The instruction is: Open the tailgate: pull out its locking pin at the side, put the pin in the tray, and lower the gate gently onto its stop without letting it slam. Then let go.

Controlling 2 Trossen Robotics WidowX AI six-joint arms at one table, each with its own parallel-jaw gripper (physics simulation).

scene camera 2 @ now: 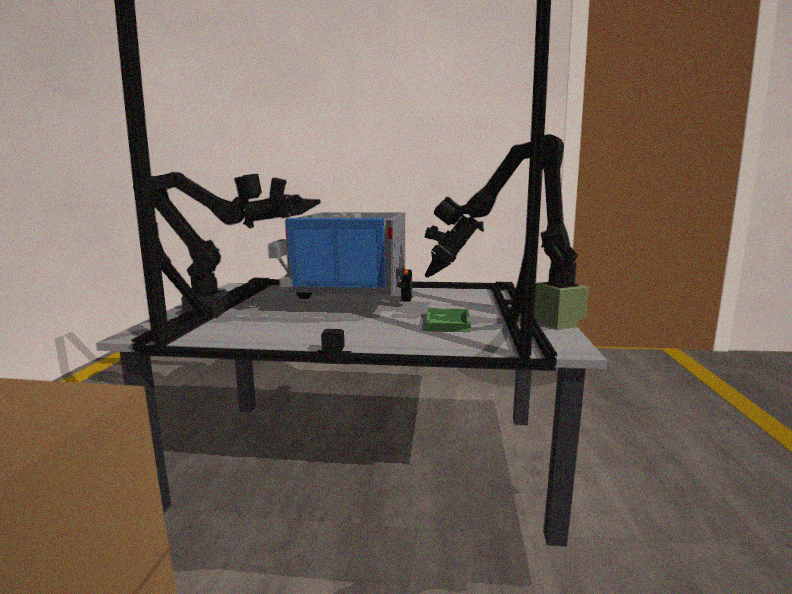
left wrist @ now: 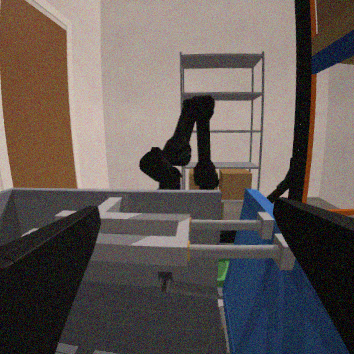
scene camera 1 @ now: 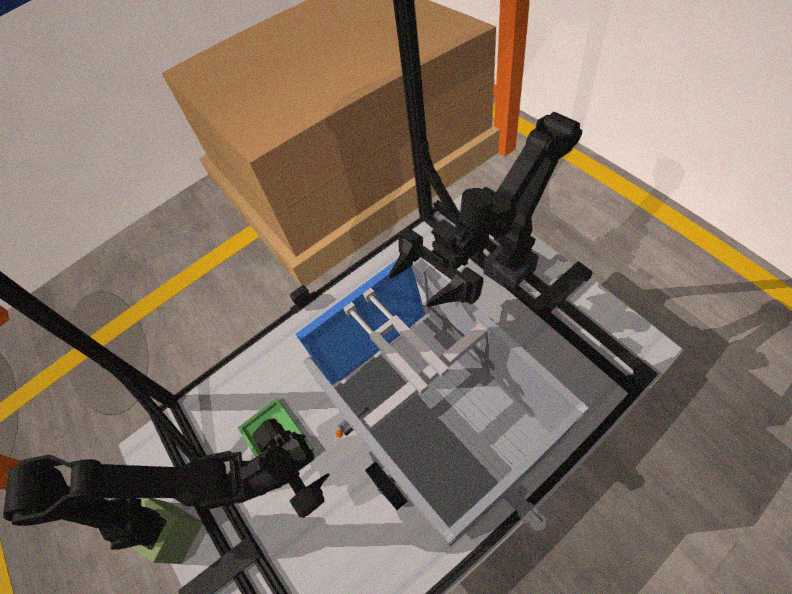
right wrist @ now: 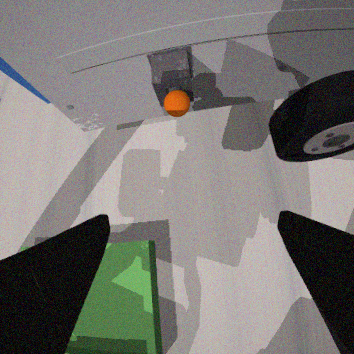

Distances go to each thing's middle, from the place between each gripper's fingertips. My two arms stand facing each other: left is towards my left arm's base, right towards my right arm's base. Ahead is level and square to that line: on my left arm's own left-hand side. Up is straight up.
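My right hand is 4 cm below the grey truck bed [scene camera 1: 460,413], and it's 25 cm to the right of the bed and 11 cm short of it.
As for my left gripper, that one is now 19 cm above the grey truck bed, 7 cm to the left of it and 16 cm short of it.
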